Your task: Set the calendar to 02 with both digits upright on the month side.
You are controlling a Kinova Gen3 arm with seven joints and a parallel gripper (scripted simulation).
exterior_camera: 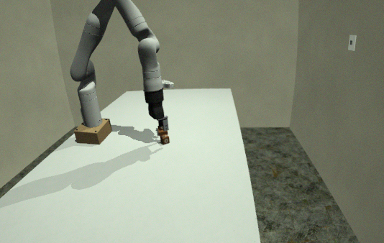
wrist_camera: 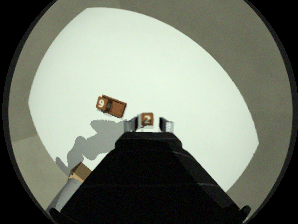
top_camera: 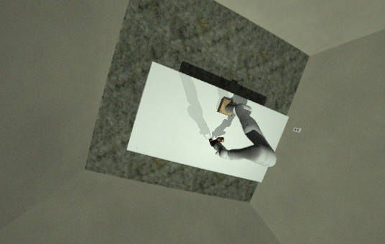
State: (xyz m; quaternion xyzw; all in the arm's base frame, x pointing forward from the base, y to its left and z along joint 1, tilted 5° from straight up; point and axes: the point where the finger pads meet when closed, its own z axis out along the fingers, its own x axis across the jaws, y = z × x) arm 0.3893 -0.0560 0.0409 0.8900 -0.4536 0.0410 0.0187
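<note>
Right now the brown calendar cube is 7 cm below my hand. Also, from my hand: brown tray: 4 cm behind, 11 cm to the left, 8 cm below.
</note>
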